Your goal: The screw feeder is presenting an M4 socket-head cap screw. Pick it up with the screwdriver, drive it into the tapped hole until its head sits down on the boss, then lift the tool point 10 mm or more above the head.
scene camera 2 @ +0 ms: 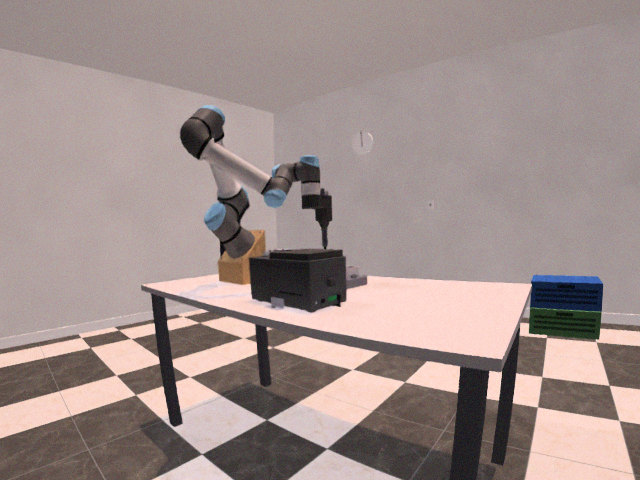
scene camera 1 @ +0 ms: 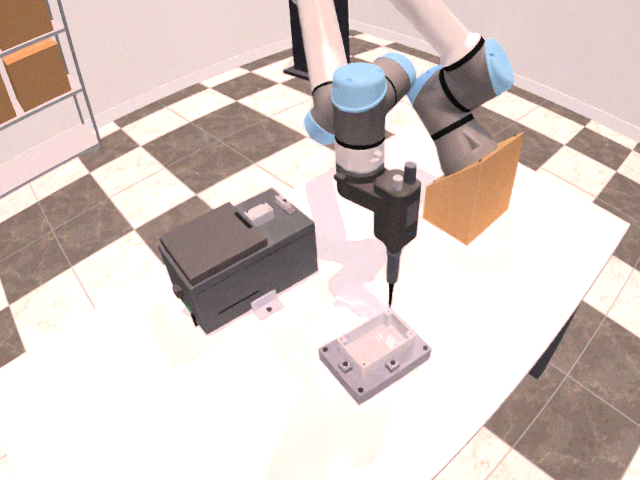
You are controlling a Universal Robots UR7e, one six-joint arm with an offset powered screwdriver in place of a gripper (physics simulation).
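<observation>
My screwdriver (scene camera 1: 390,304) (scene camera 2: 325,245) points straight down. In scene camera 1 its thin bit ends at or just above the back corner of the open, light-coloured housing (scene camera 1: 387,353) (scene camera 2: 353,271); the exact gap cannot be told. A screw on the bit is too small to make out. The housing sits on a grey fixture plate (scene camera 1: 372,381) (scene camera 2: 357,282). The tapped hole under the bit cannot be seen clearly. The dark screw feeder (scene camera 1: 279,268) (scene camera 2: 289,279) stands left of the housing in scene camera 1 and hides the bit's lower end in scene camera 2. Its small outlet (scene camera 1: 284,203) is on top.
A wooden angled box (scene camera 1: 473,201) (scene camera 2: 235,270) stands on the table (scene camera 1: 558,227) (scene camera 2: 439,320) near the arm's base. A metal bracket (scene camera 1: 267,305) (scene camera 2: 277,302) is at the feeder's foot. Blue and green crates (scene camera 2: 566,305) stand on the floor beyond the table.
</observation>
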